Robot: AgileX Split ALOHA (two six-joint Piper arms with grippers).
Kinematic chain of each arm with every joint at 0, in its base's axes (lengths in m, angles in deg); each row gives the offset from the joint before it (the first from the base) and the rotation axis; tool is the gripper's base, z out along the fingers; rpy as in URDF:
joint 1: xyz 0 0 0.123 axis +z
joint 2: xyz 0 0 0 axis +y
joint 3: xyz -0.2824 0 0.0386 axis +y
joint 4: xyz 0.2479 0 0.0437 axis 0.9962 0 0.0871
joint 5: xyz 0 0 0 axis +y
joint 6: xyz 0.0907 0 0.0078 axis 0.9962 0 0.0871
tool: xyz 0 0 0 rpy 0 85 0
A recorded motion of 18 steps. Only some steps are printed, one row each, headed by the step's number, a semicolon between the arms.
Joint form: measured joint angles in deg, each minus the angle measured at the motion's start. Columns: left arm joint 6, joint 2, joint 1, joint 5, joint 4, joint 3; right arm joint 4, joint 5, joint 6, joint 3, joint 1, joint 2.
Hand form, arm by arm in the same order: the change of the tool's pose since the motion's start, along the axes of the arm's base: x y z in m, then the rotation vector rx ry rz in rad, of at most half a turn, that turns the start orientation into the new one. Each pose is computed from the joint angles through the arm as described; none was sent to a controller.
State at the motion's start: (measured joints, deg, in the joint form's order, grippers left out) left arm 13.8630 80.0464 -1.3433 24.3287 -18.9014 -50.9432; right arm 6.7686 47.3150 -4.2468 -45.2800 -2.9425 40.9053
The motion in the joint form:
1: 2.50 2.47 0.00 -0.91 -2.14 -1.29; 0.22 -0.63 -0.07 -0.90 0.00 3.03
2: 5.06 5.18 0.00 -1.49 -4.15 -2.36; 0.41 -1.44 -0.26 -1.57 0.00 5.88
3: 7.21 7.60 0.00 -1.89 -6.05 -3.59; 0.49 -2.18 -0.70 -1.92 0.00 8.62
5: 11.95 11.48 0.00 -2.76 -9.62 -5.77; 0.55 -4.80 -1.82 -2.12 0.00 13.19
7: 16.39 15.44 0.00 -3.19 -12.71 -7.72; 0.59 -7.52 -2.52 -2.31 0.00 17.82
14: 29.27 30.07 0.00 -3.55 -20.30 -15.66; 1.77 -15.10 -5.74 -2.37 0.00 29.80
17: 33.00 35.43 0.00 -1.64 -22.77 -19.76; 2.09 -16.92 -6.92 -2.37 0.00 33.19
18: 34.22 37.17 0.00 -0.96 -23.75 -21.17; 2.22 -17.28 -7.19 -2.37 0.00 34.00
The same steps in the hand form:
1: 0.0104 -0.0011 -0.0046 -0.0024 -0.0003 -0.0112; 0.0122 -0.0005 -0.0013 0.0044 0.0260 0.0000
2: 0.0202 -0.0022 -0.0125 -0.0022 0.0124 -0.0250; 0.0240 -0.0010 -0.0038 0.0065 0.0496 0.0007
3: 0.0295 -0.0032 -0.0187 -0.0055 0.0209 -0.0349; 0.0352 -0.0015 -0.0085 0.0037 0.0780 0.0041
5: 0.0450 -0.0049 -0.0281 -0.0028 0.0232 -0.0601; 0.0547 -0.0029 -0.0182 -0.0082 0.1079 0.0111
7: 0.0590 -0.0065 -0.0409 0.0025 0.0377 -0.0871; 0.0739 -0.0042 -0.0296 -0.0150 0.1377 0.0133
14: 0.1057 -0.0108 -0.0958 0.0308 0.1032 -0.1818; 0.1191 -0.0068 -0.0681 -0.0334 0.2111 0.0320
17: 0.1223 -0.0141 -0.1153 0.0191 0.1336 -0.2248; 0.1300 -0.0075 -0.0812 -0.0419 0.2377 0.0411
18: 0.1276 -0.0154 -0.1215 0.0120 0.1418 -0.2378; 0.1324 -0.0076 -0.0845 -0.0428 0.2453 0.0431

